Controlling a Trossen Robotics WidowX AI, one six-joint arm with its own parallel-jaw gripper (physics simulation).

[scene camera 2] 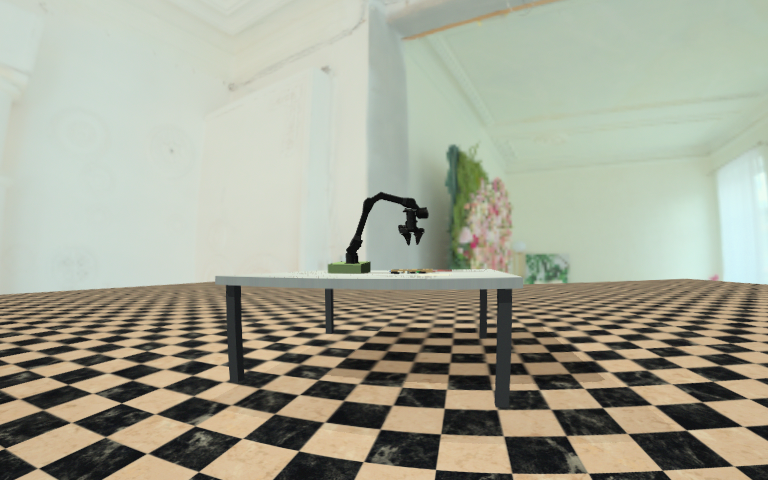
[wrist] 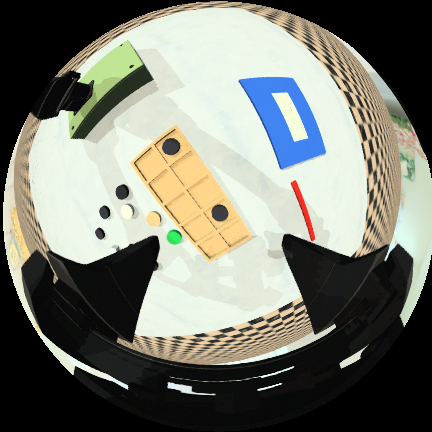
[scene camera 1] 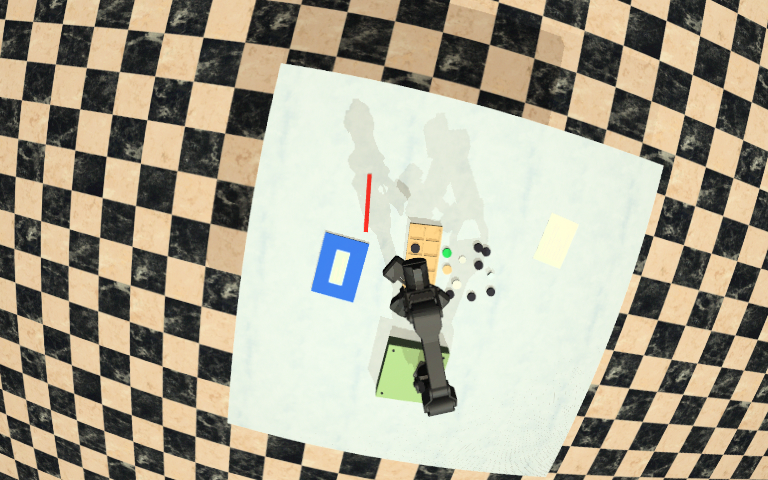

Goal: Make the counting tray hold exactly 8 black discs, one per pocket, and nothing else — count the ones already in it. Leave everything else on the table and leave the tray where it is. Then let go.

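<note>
The tan counting tray (scene camera 1: 433, 230) (wrist: 204, 189) has two long rows of pockets. Two black discs sit in the row farther from the loose discs: one (wrist: 171, 146) in the end pocket nearest the robot base, the other (scene camera 1: 415, 247) (wrist: 220, 213) second from the far end. The other pockets look empty in the wrist view. Several loose black discs (scene camera 1: 478, 264) (scene camera 1: 471, 296) (wrist: 122, 191) lie on the table beside the tray; fingers hide some in the wrist view. My gripper (scene camera 2: 412, 243) (wrist: 221, 241) is open and empty, pointing down, high above the table near the tray.
Among the black discs lie a green disc (scene camera 1: 446, 252) (wrist: 174, 236), a tan disc (scene camera 1: 446, 268) (wrist: 153, 218) and white discs (scene camera 1: 462, 259) (wrist: 127, 210). A blue panel (scene camera 1: 320, 274) (wrist: 265, 117), a red bar (scene camera 1: 368, 202) (wrist: 303, 211) and a cream rectangle (scene camera 1: 556, 240) lie farther out.
</note>
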